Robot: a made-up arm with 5 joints.
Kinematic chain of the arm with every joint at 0, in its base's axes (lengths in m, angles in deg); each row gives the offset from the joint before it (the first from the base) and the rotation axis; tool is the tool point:
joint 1: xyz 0 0 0.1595 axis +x
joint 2: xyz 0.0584 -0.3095 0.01 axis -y
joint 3: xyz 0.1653 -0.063 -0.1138 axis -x
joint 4: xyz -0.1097 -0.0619 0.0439 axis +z
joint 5: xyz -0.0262 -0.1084 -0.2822 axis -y
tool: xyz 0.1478 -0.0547 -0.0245
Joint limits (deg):
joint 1: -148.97..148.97
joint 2: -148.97..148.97
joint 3: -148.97..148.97
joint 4: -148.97..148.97
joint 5: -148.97..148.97
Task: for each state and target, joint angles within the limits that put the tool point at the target. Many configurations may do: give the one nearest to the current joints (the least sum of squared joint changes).
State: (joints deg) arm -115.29 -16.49 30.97 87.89 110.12
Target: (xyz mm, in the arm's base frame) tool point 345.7 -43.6 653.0
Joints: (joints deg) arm -97.22 17.15 12.72 110.45 125.42
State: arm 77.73 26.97 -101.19 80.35 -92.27
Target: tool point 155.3 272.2 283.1
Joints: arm 109.04 -10.38 -96.80 58.04 -102.33
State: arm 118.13 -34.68 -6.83 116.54 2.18
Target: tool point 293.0 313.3 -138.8
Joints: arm 88.41 5.61 -0.22 97.55 9.02
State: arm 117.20 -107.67 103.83 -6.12 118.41
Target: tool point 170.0 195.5 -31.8
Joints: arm 130.59 -108.09 136.10 5.90 118.47
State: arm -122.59 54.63 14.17 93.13 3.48
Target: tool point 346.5 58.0 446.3
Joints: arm -136.67 33.34 -3.75 118.39 23.33
